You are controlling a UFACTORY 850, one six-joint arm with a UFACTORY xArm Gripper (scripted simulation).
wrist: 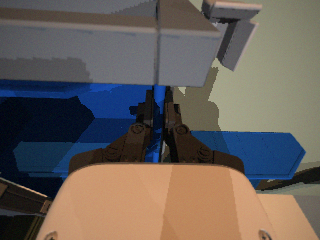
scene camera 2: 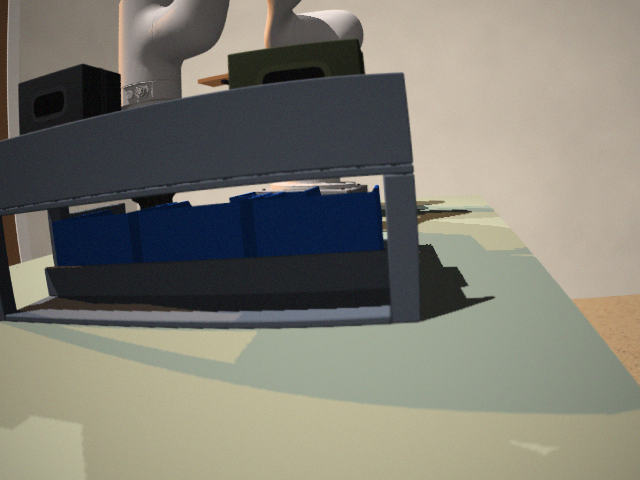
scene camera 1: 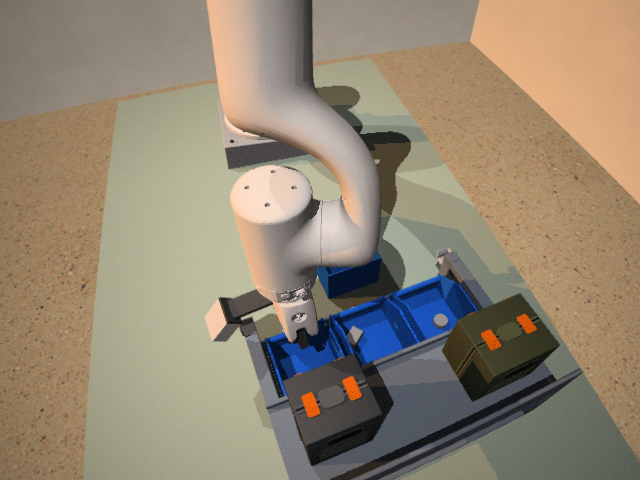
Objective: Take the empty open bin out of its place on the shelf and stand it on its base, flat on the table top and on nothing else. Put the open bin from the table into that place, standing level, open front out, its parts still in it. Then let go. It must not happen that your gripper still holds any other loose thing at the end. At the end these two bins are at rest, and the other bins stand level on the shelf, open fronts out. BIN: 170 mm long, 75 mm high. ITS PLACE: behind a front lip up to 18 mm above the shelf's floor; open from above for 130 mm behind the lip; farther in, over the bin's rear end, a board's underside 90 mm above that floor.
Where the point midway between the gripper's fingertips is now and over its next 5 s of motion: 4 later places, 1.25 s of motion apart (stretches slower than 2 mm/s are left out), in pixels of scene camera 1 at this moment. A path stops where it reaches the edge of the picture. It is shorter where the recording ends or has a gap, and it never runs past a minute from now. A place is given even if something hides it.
My gripper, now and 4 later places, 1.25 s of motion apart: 295,334; 294,328; 280,294; 267,259; 264,251
